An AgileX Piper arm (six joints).
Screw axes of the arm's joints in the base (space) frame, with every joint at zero. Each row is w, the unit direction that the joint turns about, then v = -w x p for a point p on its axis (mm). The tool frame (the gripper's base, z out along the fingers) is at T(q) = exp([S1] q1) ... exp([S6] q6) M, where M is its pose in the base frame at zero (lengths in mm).
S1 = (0, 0, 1, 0, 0, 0)
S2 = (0, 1, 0, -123, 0, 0)
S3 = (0, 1, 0, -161.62, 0, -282.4)
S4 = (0.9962, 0, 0.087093, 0, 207.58, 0)
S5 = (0, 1, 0, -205.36, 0, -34.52)
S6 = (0.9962, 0, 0.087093, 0, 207.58, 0)
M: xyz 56.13 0 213.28 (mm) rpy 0 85 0 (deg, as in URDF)
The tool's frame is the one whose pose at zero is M.
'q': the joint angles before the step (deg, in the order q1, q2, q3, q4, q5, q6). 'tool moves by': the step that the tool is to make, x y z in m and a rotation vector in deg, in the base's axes. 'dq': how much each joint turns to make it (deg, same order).
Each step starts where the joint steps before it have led.
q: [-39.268, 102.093, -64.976, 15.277, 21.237, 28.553]
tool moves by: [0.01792, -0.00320, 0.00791, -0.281, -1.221, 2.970]
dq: [0.904, 2.150, -4.817, 3.126, 2.069, -4.013]
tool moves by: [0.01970, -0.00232, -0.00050, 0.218, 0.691, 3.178]
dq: [1.239, 3.395, -5.135, 0.434, 2.799, -1.741]
